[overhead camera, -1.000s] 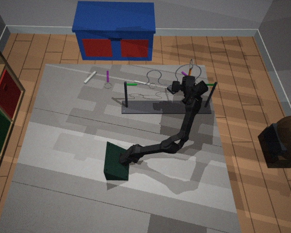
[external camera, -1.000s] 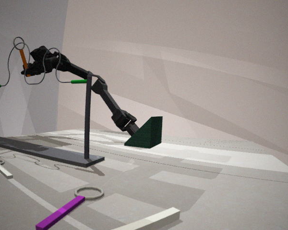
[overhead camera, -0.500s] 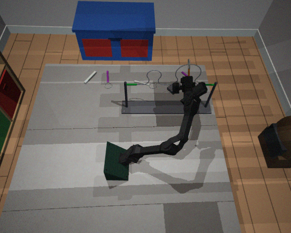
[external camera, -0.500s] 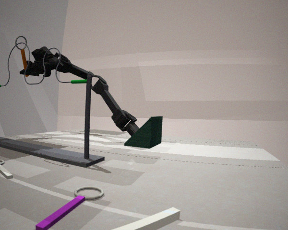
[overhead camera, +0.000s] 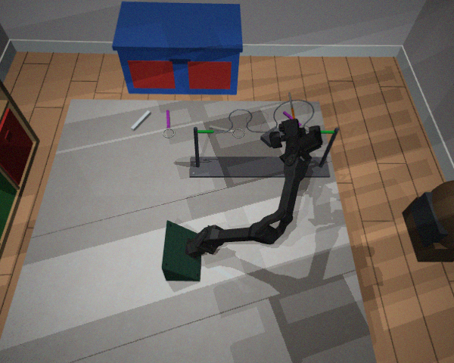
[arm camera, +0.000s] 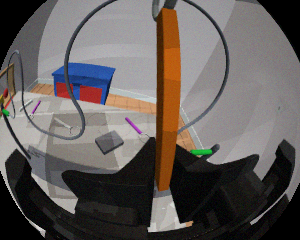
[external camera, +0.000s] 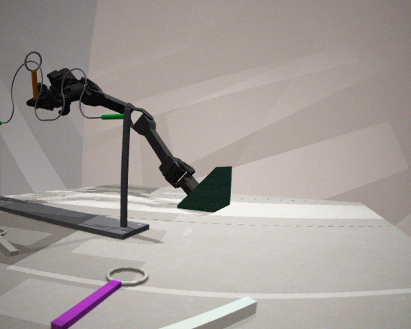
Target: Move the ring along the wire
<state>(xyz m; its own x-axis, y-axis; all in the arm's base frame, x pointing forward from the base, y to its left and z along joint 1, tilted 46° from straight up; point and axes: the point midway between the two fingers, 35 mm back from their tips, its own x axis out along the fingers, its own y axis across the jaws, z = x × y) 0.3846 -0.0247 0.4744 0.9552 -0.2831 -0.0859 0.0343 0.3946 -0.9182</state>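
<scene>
Now: the ring with orange handle 80 mm above my gripper tip and 30 mm to the left of it. Round my gripper tip: white-handled ring (310 mm below, 270 mm to the left, 210 mm ahead); grey box (300 mm below, 190 mm ahead, 60 mm to the left); purple-handled ring (580 mm to the left, 310 mm below, 210 mm ahead).
</scene>
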